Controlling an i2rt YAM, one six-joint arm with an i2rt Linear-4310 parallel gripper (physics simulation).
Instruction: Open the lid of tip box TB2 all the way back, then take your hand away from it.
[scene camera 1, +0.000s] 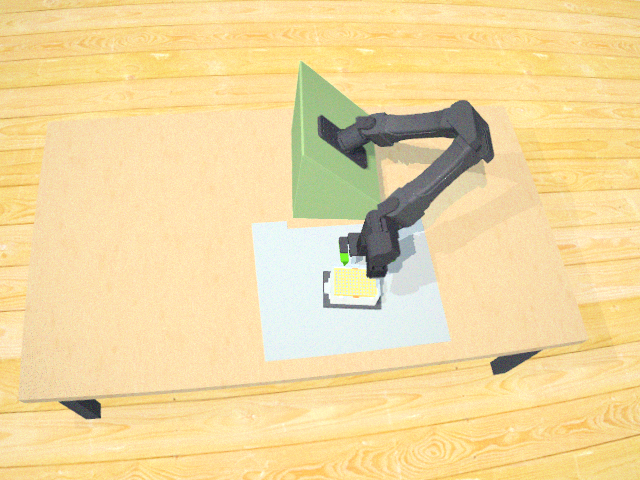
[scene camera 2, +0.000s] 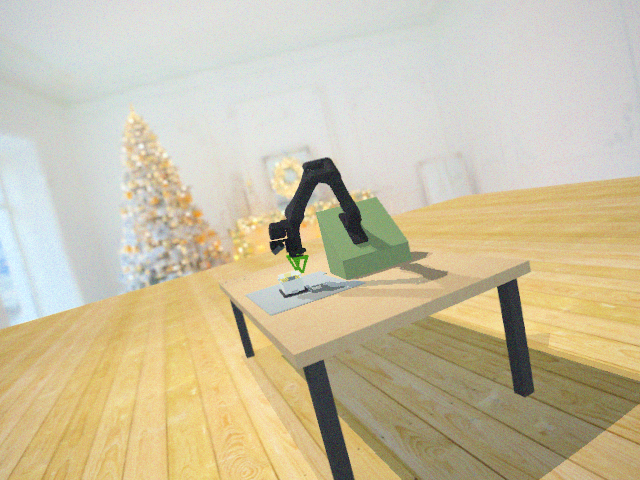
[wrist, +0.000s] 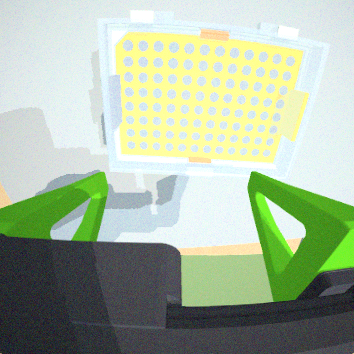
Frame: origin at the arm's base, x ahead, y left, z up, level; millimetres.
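Seen in the pictures: gripper, fingertip midpoint: (scene camera 1: 362, 263) (scene camera 2: 299, 271) (wrist: 177, 179); arm's base at its link origin: (scene camera 1: 341, 143) (scene camera 2: 352, 227).
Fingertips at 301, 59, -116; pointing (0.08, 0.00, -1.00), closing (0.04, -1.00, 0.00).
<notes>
Offsets run from my fingertips to a thing's top centre, as dx, dy, dz. "spot": to the spot under its first point. Level surfaces: height alone.
Tip box TB2 @[+45, -17, -1] (scene camera 1: 354, 301) (scene camera 2: 292, 285) sits on the pale mat, with a yellow rack @[+44, -17, -1] (scene camera 1: 354, 282) (wrist: 202, 95) full of round holes. Its label cannot be read. The clear lid @[spot: +71, -72, -1] (wrist: 314, 70) appears to lie closed over the rack, which shows through it. White hinge-like tabs show on the side away from the fingers. My gripper (scene camera 1: 361, 264) (scene camera 2: 299, 270) (wrist: 177, 179) is open, its green fingers spread wide and empty. It is above the box's edge nearest the arm base, apart from the lid in the wrist view. In scene camera 1 the arm hides one finger.
The pale mat @[dz -78] (scene camera 1: 294, 330) (scene camera 2: 268, 306) lies on the wooden table @[dz -82] (scene camera 1: 144, 258) (scene camera 2: 330, 330). A dark base plate @[spot: +83, -88, -70] (scene camera 1: 326, 302) shows around the box's bottom. The green wedge block (scene camera 1: 330, 191) (scene camera 2: 361, 260) carrying the arm stands behind the mat.
</notes>
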